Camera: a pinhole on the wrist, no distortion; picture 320 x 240 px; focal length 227.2 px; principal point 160.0 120.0 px. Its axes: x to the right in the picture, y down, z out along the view. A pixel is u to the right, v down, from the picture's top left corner.
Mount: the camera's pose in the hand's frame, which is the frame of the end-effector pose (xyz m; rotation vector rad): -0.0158 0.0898 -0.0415 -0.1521 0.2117 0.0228
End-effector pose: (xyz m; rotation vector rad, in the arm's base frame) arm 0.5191 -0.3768 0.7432 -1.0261 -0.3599 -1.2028
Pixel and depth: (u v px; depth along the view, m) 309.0 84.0 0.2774
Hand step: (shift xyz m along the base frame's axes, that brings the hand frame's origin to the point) 0.2146 0.0255 0.2196
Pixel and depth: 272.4 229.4 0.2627
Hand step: 0.3319 0.0386 0.0853
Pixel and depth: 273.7 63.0 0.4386
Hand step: 0.2484 0.1092 0.3733
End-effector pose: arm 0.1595 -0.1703 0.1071 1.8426 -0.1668 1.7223
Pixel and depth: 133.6 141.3 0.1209
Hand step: 0.0082 -0.1366 0.0378
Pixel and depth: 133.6 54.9 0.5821
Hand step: 0.4844 -0.2779 0.0620
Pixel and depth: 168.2 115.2 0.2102
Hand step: 0.0877 -0.1650 0.0773
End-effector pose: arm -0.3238 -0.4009 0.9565 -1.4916 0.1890 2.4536
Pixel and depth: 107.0 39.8 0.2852
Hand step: -0.2259 0.0298 0.1368
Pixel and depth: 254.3 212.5 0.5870
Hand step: -0.6409 -0.2395 -0.1038
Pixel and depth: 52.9 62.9 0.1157
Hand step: -0.0768 -0.0607 0.0769
